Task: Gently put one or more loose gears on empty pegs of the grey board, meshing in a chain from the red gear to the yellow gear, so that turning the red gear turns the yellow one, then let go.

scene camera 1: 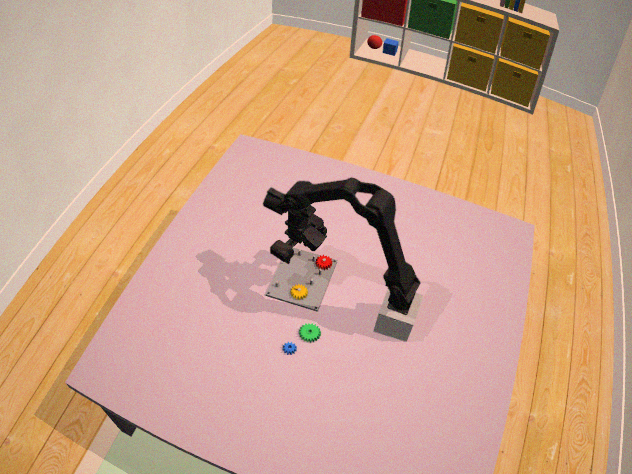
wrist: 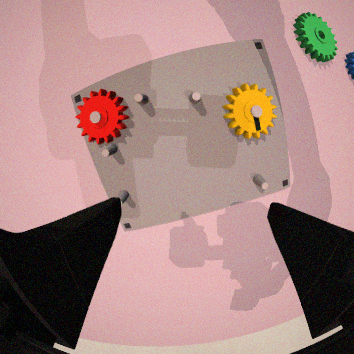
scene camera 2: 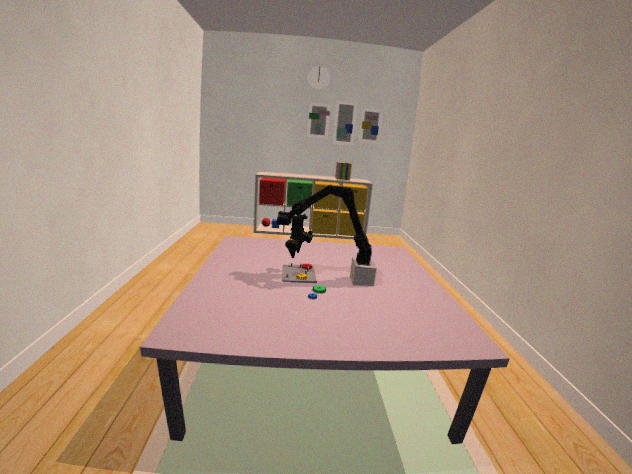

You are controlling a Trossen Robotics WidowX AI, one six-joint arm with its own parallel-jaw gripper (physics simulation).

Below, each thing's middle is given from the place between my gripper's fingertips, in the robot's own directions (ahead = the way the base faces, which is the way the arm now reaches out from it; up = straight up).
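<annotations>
Green gear (wrist: 314,34): 130 mm behind my hand, 190 mm to the left, 90 mm below. Grey board (scene camera 1: 301,269): 20 mm behind my hand, 100 mm below. Red gear (wrist: 104,102): 70 mm behind my hand, 70 mm to the right, 80 mm below.
</annotations>
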